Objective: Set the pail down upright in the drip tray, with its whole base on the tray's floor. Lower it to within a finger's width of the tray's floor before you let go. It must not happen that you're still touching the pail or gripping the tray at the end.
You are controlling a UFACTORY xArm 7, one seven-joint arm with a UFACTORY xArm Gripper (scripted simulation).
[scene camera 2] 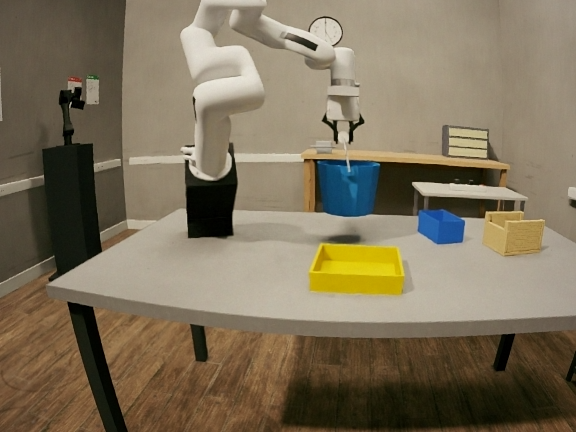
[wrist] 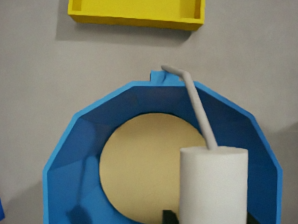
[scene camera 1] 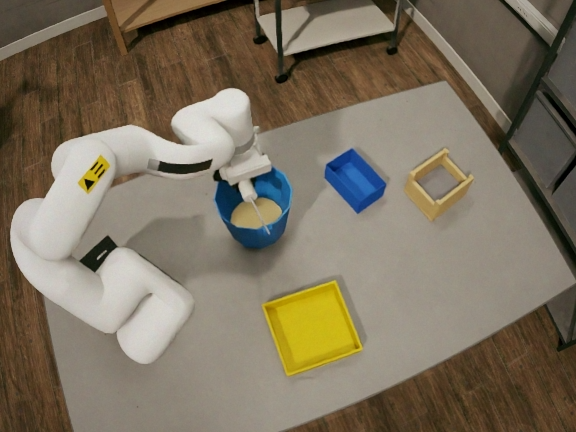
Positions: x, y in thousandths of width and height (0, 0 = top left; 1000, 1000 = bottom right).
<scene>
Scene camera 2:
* gripper: 596, 332
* drip tray: 582, 612
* tan bottomless frame box: 902, 550
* pail: 605, 455
</scene>
